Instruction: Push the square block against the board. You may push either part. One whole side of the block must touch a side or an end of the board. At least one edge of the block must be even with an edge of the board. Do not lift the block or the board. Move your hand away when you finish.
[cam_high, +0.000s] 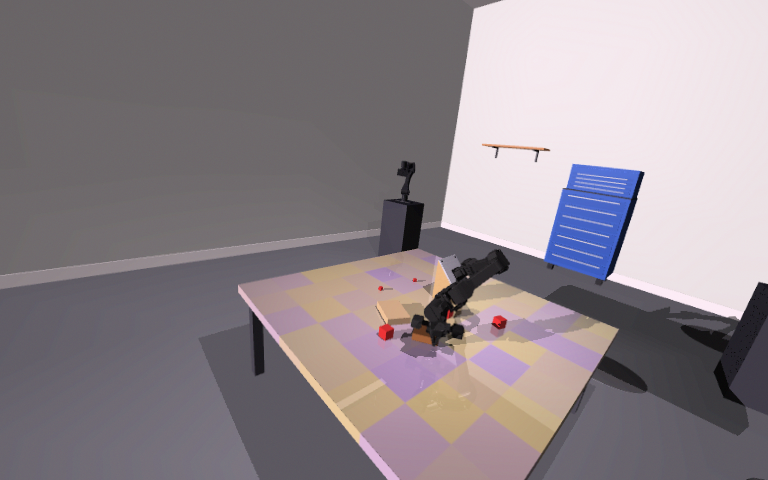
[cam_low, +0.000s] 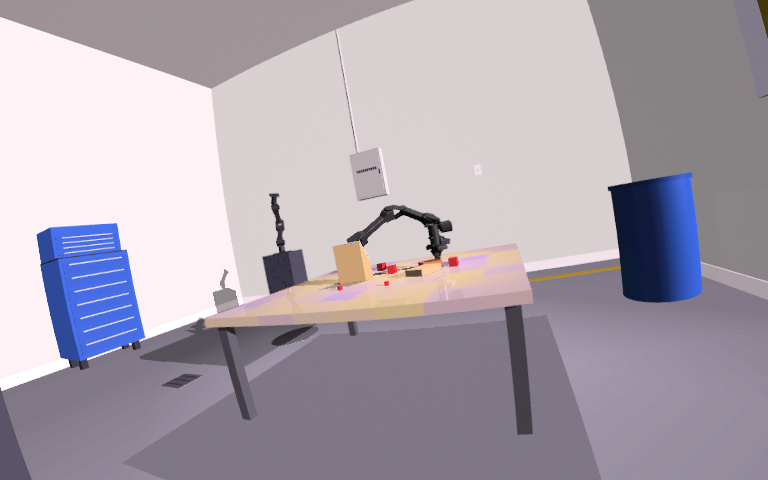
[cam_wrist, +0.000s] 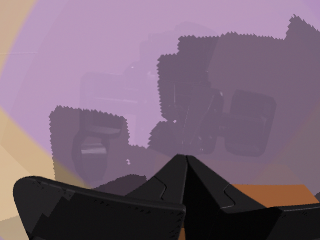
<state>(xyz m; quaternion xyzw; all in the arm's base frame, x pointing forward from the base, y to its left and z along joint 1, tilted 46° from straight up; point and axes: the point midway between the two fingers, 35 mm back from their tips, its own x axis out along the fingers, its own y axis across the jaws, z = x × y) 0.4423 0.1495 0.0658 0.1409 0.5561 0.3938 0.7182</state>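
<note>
Now: the orange square block 6 cm to the right of my gripper tip, 4 cm behind it and 1 cm above it. From my gripper tip the other things lie so: light tan board: 25 cm to the right, 6 cm behind, 1 cm above.
</note>
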